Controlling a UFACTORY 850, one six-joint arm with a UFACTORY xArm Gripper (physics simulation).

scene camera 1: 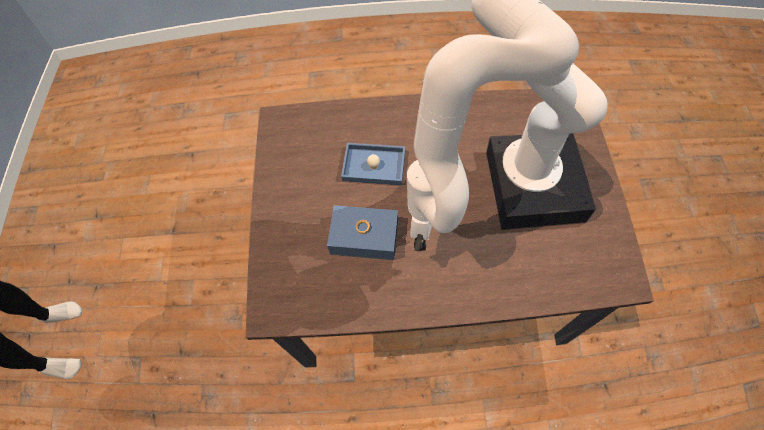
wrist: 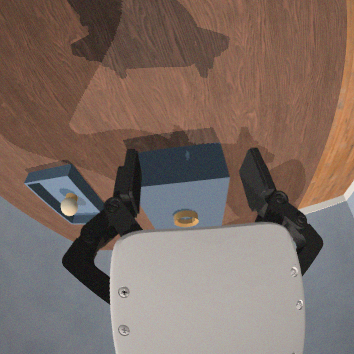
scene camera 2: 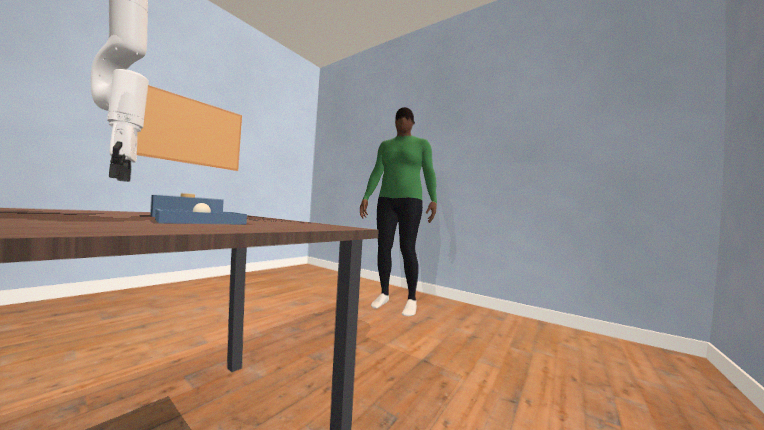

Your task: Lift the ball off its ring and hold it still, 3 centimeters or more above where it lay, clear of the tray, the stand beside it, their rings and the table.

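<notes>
A cream ball (scene camera 1: 373, 160) (scene camera 2: 201, 208) (wrist: 69, 205) rests on its ring (wrist: 71, 196) inside the shallow blue tray (scene camera 1: 344, 163) (scene camera 2: 200, 217) (wrist: 46, 198). In the scene camera 1 view its ring is hidden under the ball. A blue box-shaped stand (scene camera 1: 347, 243) (scene camera 2: 160, 204) (wrist: 165, 200) is beside the tray, with an empty orange ring (scene camera 1: 357, 230) (scene camera 2: 187, 194) (wrist: 186, 224) on top. My gripper (scene camera 1: 419, 243) (scene camera 2: 119, 173) (wrist: 192, 159) is open and empty. It hangs high above the table, to the right of the stand in the scene camera 1 view, away from the ball.
The brown table (scene camera 1: 459, 304) (scene camera 2: 299, 230) (wrist: 165, 100) carries everything. The black base block (scene camera 1: 545, 210) of the arm stands at the right in the scene camera 1 view. A person in a green top (scene camera 2: 406, 165) stands beyond the table.
</notes>
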